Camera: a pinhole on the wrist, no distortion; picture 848 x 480 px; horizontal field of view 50.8 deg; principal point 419.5 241.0 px. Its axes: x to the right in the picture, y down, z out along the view. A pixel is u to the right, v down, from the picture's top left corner.
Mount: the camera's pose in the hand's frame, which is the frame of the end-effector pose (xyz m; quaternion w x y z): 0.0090 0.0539 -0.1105 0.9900 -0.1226 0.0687 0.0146
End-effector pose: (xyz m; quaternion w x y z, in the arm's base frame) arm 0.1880 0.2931 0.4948 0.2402 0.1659 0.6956 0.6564
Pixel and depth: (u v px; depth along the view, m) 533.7 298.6 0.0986
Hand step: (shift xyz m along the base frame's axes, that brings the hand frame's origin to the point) -0.0461 0.0098 0.0802
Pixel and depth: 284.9 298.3 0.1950
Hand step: 0.0291 0.0772 0.1102
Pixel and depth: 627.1 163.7 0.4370
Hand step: 0.0169 0.3564 0.0979
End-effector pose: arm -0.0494 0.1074 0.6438 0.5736 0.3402 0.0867 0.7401
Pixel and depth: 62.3 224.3 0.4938
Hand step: 0.1216 -0.2662 0.3325
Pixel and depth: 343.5 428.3 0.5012
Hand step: -0.0107 -0.1572 0.4205
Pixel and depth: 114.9 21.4 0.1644
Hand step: -0.0012 -0.0556 0.0678
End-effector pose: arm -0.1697 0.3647 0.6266 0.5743 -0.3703 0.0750 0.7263
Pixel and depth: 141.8 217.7 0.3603
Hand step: -0.2280 0.0502 0.1730
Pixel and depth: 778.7 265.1 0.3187
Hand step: -0.2173 0.1856 -0.0303
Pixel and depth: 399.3 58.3 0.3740
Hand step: -0.1881 0.1617 0.1357
